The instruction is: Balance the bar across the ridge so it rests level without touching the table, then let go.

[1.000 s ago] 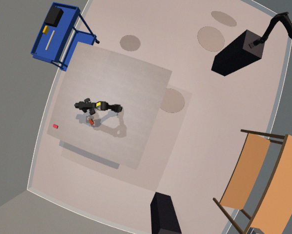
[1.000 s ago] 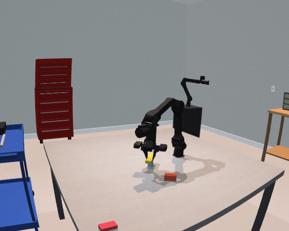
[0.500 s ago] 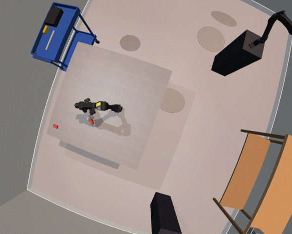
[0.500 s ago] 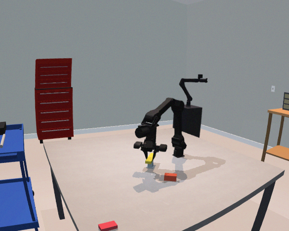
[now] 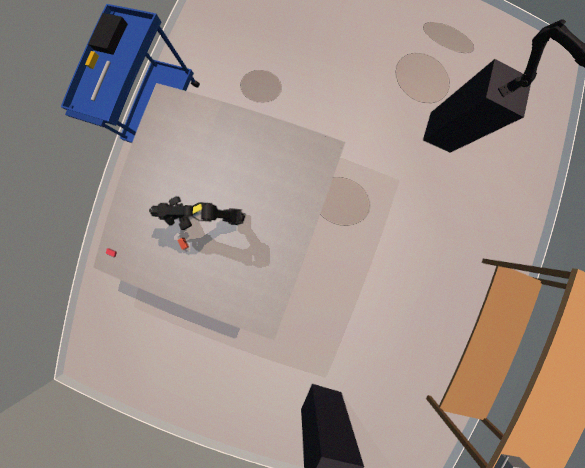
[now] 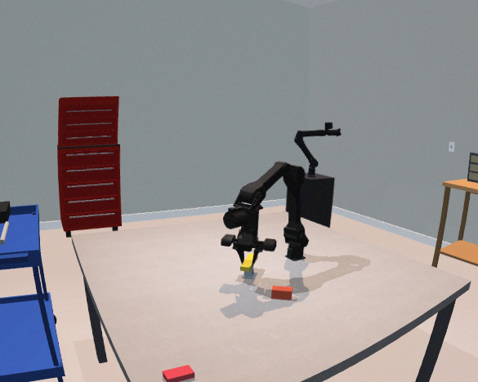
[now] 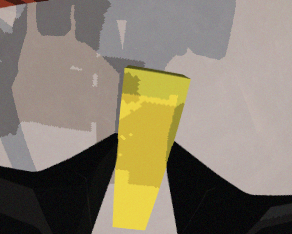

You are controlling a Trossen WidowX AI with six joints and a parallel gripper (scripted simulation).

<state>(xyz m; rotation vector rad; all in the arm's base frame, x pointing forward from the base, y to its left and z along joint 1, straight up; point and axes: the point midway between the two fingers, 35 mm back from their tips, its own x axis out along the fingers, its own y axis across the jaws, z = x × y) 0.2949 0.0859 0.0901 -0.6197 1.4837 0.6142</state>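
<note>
My gripper tip is 2 cm past the yellow bar and 2 cm to the left of it. Round my gripper tip: red block 45 cm ahead, 41 cm to the left, 5 cm below; orange block 2 cm behind, 18 cm to the left, 4 cm below.
</note>
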